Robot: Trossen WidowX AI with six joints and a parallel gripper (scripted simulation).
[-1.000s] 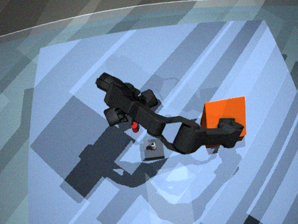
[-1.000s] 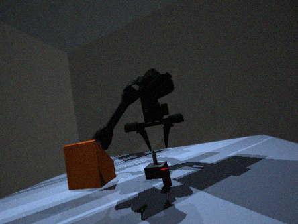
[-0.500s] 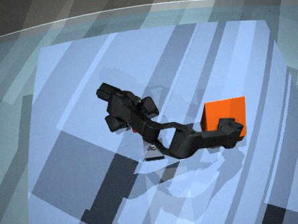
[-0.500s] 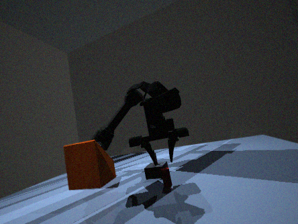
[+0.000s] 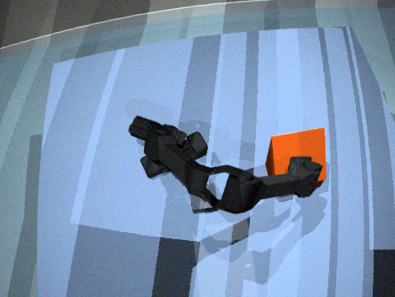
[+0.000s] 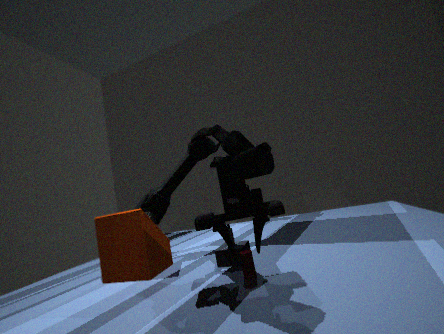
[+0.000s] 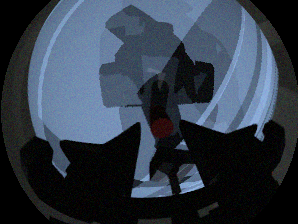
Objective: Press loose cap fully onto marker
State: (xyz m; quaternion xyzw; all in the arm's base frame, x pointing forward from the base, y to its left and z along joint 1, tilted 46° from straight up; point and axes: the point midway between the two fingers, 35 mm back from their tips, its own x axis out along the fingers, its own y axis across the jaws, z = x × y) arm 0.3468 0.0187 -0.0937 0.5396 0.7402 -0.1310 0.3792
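The red cap is 20 mm below my gripper tip. From my gripper tip the other things lie so: dark grey holder block: 100 mm to the left, 80 mm behind, 20 mm below.
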